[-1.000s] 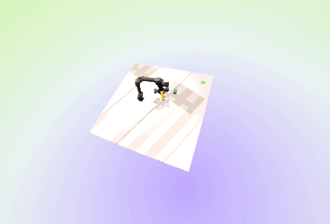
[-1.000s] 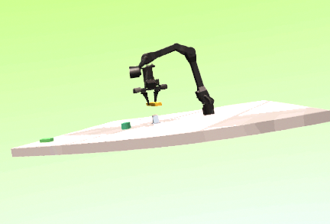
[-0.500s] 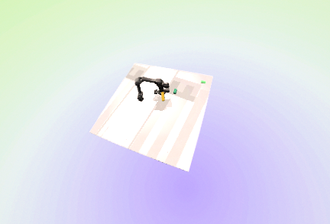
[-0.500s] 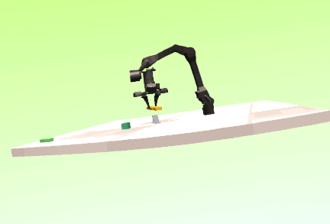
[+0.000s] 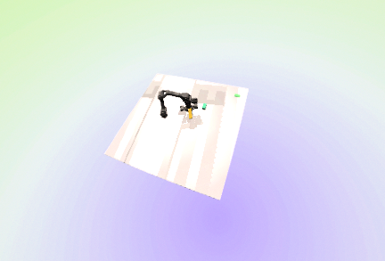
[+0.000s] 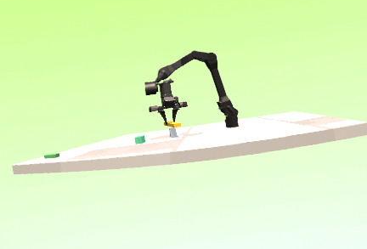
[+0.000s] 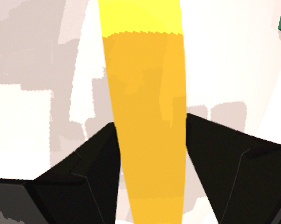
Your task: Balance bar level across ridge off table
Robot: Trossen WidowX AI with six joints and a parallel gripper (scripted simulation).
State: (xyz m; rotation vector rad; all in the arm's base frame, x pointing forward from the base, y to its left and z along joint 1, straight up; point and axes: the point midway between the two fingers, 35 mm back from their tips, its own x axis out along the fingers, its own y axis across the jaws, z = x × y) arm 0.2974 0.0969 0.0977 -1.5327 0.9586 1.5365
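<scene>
Now: gripper tip 20 mm to the right of the yellow bar and 10 mm past it. Round my gripper tip: flat green block: 440 mm ahead, 400 mm to the left, 60 mm below.
</scene>
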